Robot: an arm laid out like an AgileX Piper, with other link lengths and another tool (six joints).
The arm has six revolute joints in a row. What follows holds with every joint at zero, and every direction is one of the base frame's.
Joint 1 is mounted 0.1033 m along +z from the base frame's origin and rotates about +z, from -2.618 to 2.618 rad.
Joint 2 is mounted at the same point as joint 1 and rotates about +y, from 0 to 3.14 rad.
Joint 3 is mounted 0.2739 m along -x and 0.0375 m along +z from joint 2 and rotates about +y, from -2.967 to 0 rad.
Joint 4 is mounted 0.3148 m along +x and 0.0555 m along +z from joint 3 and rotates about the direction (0.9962, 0, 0.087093), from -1.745 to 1.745 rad.
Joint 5 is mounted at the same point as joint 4 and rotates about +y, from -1.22 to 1.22 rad.
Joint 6 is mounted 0.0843 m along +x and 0.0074 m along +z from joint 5 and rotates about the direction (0.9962, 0, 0.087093), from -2.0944 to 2.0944 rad.
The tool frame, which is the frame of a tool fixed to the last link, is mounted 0.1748 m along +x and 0.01 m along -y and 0.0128 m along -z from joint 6; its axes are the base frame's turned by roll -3.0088, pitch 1.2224 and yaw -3.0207 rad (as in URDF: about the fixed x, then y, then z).
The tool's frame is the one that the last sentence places.
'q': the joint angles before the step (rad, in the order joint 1, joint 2, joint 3, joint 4, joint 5, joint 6). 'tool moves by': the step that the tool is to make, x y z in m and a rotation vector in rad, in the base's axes. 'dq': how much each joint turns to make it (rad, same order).
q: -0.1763 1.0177 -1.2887 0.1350 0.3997 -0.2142
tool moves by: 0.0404 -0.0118 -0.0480 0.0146 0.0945 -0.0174
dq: 0.0000 0.1240 -0.0038 -0.0393 -0.0263 0.0347
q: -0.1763 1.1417 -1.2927 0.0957 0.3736 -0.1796
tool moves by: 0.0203 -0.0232 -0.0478 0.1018 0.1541 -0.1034
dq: 0.0001 0.1309 -0.0870 -0.2003 0.1273 0.2748
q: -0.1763 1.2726 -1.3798 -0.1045 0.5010 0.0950
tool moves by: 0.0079 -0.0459 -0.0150 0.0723 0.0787 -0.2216
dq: -0.0001 0.1366 -0.1515 -0.2887 0.1604 0.3573
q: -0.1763 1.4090 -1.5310 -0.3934 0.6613 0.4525
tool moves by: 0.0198 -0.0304 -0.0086 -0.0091 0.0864 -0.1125
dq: 0.0001 0.1748 -0.2067 -0.0985 0.1489 0.0669
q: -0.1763 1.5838 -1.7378 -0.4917 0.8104 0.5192
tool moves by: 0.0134 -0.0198 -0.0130 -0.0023 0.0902 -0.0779
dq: 0.0001 0.1556 -0.1930 -0.0378 0.1443 0.0003
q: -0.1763 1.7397 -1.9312 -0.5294 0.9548 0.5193
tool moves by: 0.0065 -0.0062 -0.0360 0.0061 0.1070 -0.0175
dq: 0.0001 0.0879 -0.0495 -0.0019 0.0656 -0.0270
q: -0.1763 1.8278 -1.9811 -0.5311 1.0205 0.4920
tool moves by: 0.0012 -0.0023 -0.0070 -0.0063 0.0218 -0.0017
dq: -0.0001 0.0166 -0.0060 -0.0067 0.0079 -0.0066
